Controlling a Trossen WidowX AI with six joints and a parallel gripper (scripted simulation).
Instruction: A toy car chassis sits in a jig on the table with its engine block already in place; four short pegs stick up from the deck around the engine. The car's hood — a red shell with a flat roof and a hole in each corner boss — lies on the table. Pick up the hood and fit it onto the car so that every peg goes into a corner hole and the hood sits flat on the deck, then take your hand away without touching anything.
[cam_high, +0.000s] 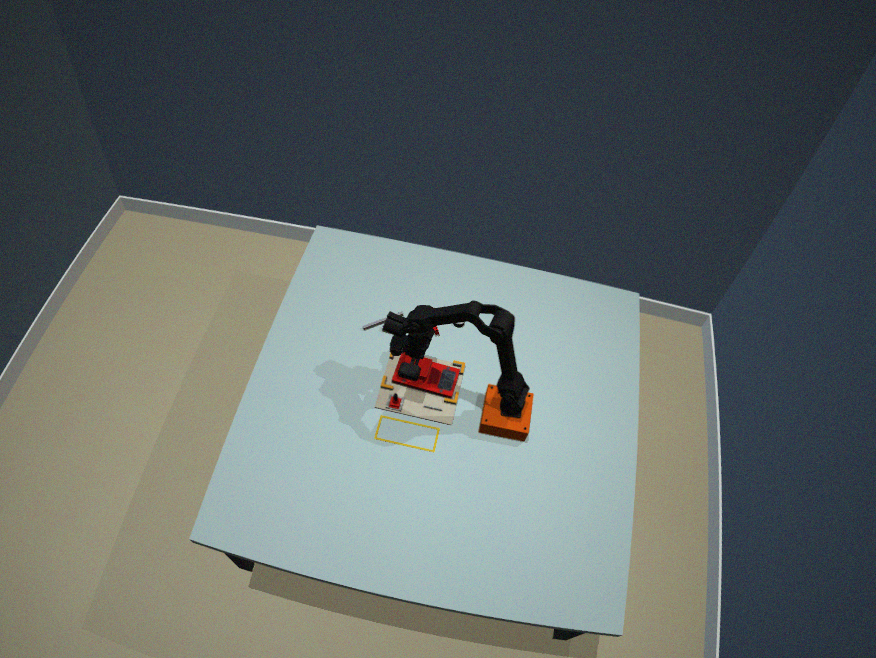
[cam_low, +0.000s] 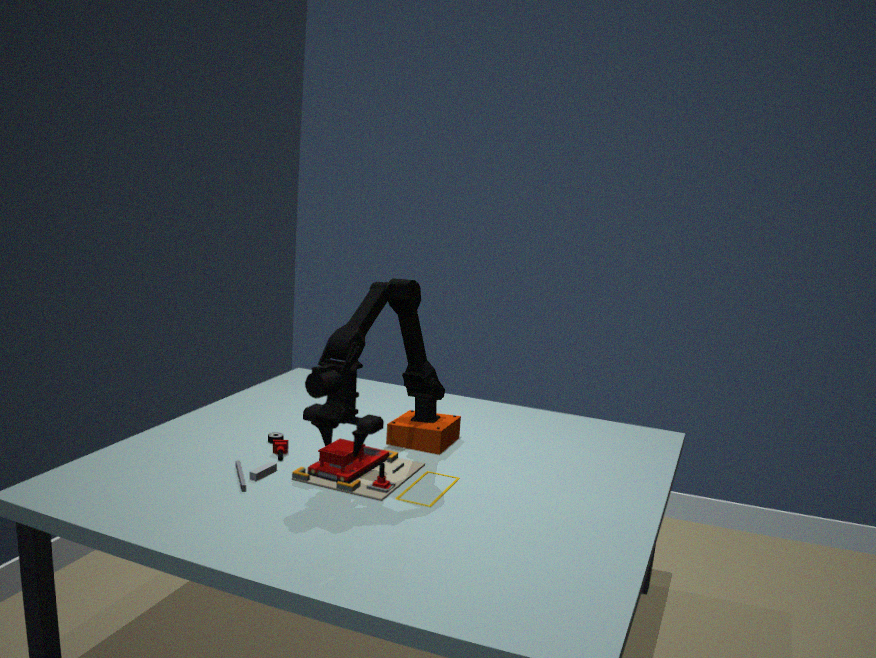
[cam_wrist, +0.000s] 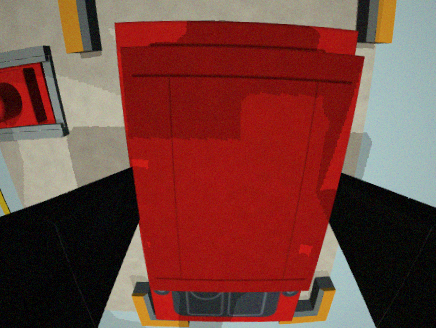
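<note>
Right now the red hood is 1 cm above my gripper tip. The rest, counted from my gripper tip: grey engine block (3 cm below); then thin rod (13 cm ahead, 19 cm to the right, 4 cm below); then beige jig plate (2 cm behind, 2 cm to the left, 4 cm below).
</note>
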